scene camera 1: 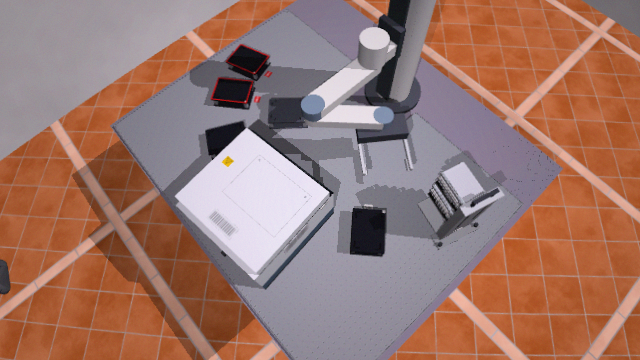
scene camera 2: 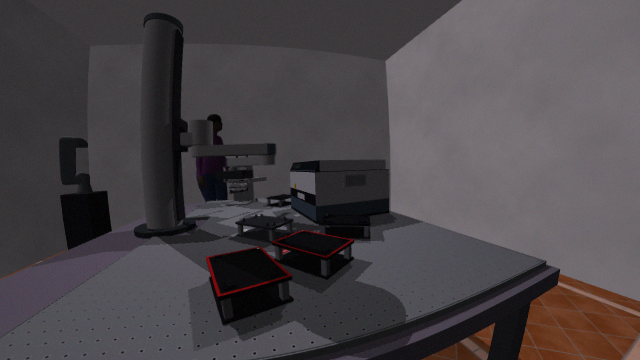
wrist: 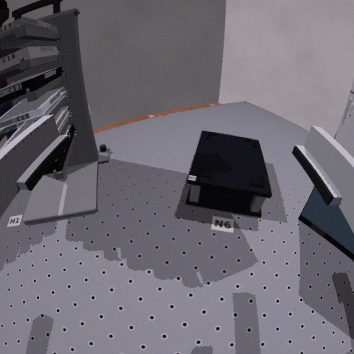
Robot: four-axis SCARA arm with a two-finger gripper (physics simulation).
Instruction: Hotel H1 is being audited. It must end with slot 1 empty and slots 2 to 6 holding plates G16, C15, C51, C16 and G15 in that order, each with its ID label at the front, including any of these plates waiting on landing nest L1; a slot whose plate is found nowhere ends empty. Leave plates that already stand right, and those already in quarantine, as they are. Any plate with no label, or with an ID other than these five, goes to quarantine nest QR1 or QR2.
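Frame: origin at the arm's base, x ahead, y left, z up, level; centimetres.
Seen in the pictures: gripper, fingertip midpoint: (scene camera 1: 387,172) (wrist: 181,125); arm's base at its link origin: (scene camera 1: 392,91) (scene camera 2: 166,229).
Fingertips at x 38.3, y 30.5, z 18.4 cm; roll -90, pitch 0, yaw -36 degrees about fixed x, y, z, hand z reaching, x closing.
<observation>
Offsets run from my fingertips to a thing's top centre. "*": to the spot under its first point.
Hotel H1 (scene camera 1: 480,201) (wrist: 84,110) stands at the right of the table in scene view 1 and at the left in the wrist view. From the top, the wrist view shows a plate whose cut label ends in 15 {* dx -8.1, dy +15.4, dz +8.5 cm} (wrist: 31,31), plate C16 {dx -10.9, dy +21.4, dz +6.9 cm} (wrist: 35,55), a dark plate C51 {dx -10.9, dy +21.4, dz +3.3 cm} (wrist: 36,82) and plate C15 {dx -10.9, dy +21.4, dz -0.2 cm} (wrist: 37,106). Lower slots are partly hidden by a finger. My gripper (scene camera 1: 387,170) (wrist: 181,125) is open and empty, above the table and apart from the hotel. Two red-rimmed quarantine nests {* dx -0.1, dy -85.3, dz -12.2 cm} (scene camera 1: 248,59) {* dx +15.7, dy -75.3, dz -12.2 cm} (scene camera 1: 233,91) (scene camera 2: 248,270) (scene camera 2: 313,243) show no plate. No L1 label is readable.
Black nest N6 {dx +16.6, dy +8.5, dz -11.7 cm} (scene camera 1: 368,231) (wrist: 230,160) stands between the hotel and the white instrument {dx +41.4, dy -22.5, dz +8.4 cm} (scene camera 1: 255,200) (scene camera 2: 345,187). A dark nest {dx +31.7, dy -58.6, dz -11.8 cm} (scene camera 1: 225,137) (scene camera 2: 346,220) is partly behind the instrument. Another dark nest {dx +4.7, dy -51.3, dz -11.2 cm} (scene camera 1: 285,111) (scene camera 2: 264,221) lies partly under the arm.
</observation>
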